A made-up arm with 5 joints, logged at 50 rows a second.
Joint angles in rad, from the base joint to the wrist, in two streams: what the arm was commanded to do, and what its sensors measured. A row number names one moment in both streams.
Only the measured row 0 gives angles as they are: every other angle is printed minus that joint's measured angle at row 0.
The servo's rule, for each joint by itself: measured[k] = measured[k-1] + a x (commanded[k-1-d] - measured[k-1]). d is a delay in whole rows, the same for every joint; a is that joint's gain. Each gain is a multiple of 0.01, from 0.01 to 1. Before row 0 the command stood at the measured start. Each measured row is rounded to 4 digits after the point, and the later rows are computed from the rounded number. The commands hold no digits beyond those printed.
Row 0, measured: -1.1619, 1.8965, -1.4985, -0.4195, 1.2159
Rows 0 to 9, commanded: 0.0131, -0.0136, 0.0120, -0.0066, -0.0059; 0.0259, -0.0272, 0.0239, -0.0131, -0.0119; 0.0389, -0.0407, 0.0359, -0.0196, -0.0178; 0.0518, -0.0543, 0.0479, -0.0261, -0.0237; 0.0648, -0.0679, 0.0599, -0.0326, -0.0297; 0.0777, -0.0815, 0.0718, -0.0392, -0.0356; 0.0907, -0.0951, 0.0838, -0.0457, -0.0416; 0.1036, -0.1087, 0.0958, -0.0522, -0.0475; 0.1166, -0.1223, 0.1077, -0.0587, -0.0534; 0.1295, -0.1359, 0.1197, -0.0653, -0.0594
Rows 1 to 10, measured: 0.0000, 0.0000, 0.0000, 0.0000, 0.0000; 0.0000, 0.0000, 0.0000, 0.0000, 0.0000; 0.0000, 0.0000, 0.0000, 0.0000, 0.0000; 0.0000, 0.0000, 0.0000, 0.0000, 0.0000; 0.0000, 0.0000, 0.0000, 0.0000, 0.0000; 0.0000, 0.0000, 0.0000, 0.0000, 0.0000; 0.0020, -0.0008, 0.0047, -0.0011, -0.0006; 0.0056, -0.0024, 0.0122, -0.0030, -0.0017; 0.0106, -0.0047, 0.0214, -0.0057, -0.0033; 0.0168, -0.0077, 0.0317, -0.0090, -0.0053
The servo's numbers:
d 6
a 0.15 0.06 0.39 0.16 0.10

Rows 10 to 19, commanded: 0.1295, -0.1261, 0.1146, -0.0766, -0.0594; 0.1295, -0.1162, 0.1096, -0.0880, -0.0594; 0.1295, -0.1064, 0.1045, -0.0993, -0.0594; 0.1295, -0.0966, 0.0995, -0.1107, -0.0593; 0.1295, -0.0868, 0.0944, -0.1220, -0.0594; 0.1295, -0.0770, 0.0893, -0.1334, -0.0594; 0.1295, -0.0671, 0.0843, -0.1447, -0.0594; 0.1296, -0.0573, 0.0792, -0.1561, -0.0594; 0.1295, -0.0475, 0.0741, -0.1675, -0.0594; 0.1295, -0.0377, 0.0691, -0.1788, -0.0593
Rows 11 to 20, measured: 0.0240, -0.0113, 0.0427, -0.0128, -0.0077; 0.0321, -0.0155, 0.0540, -0.0170, -0.0105; 0.0409, -0.0203, 0.0656, -0.0216, -0.0136; 0.0503, -0.0256, 0.0774, -0.0265, -0.0170; 0.0602, -0.0314, 0.0892, -0.0317, -0.0206; 0.0706, -0.0377, 0.1011, -0.0371, -0.0245; 0.0794, -0.0430, 0.1064, -0.0434, -0.0280; 0.0869, -0.0474, 0.1076, -0.0505, -0.0311; 0.0933, -0.0509, 0.1064, -0.0583, -0.0339; 0.0987, -0.0536, 0.1037, -0.0667, -0.0364
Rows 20 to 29, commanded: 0.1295, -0.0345, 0.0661, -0.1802, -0.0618; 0.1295, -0.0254, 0.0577, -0.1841, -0.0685; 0.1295, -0.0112, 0.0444, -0.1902, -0.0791; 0.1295, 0.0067, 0.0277, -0.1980, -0.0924; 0.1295, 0.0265, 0.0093, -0.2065, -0.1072; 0.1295, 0.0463, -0.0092, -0.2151, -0.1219; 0.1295, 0.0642, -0.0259, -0.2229, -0.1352; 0.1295, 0.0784, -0.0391, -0.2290, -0.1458; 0.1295, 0.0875, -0.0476, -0.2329, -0.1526; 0.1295, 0.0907, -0.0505, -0.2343, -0.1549
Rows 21 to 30, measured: 0.1033, -0.0556, 0.1001, -0.0755, -0.0387; 0.1072, -0.0569, 0.0959, -0.0848, -0.0408; 0.1105, -0.0575, 0.0914, -0.0944, -0.0427; 0.1134, -0.0575, 0.0866, -0.1043, -0.0444; 0.1158, -0.0569, 0.0817, -0.1144, -0.0459; 0.1179, -0.0557, 0.0768, -0.1247, -0.0472; 0.1196, -0.0544, 0.0726, -0.1336, -0.0487; 0.1211, -0.0527, 0.0668, -0.1417, -0.0507; 0.1224, -0.0502, 0.0581, -0.1495, -0.0535; 0.1235, -0.0468, 0.0462, -0.1573, -0.0574
